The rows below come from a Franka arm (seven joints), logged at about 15 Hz.
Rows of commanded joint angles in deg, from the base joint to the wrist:
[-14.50, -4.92, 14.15, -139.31, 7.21, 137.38, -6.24]
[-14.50, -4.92, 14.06, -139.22, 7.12, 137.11, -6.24]
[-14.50, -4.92, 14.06, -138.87, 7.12, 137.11, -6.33]
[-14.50, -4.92, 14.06, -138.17, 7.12, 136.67, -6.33]
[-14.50, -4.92, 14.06, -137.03, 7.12, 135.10, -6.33]
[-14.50, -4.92, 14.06, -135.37, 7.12, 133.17, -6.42]
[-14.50, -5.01, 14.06, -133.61, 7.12, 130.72, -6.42]
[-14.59, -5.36, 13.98, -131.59, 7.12, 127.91, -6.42]
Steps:
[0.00, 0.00, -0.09, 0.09, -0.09, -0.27, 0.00]
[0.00, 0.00, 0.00, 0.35, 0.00, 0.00, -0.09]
[0.00, 0.00, 0.00, 0.70, 0.00, -0.44, 0.00]
[0.00, 0.00, 0.00, 1.14, 0.00, -1.57, 0.00]
[0.00, 0.00, 0.00, 1.66, 0.00, -1.93, -0.09]
[0.00, -0.09, 0.00, 1.76, 0.00, -2.45, 0.00]
[-0.09, -0.35, -0.08, 2.02, 0.00, -2.81, 0.00]

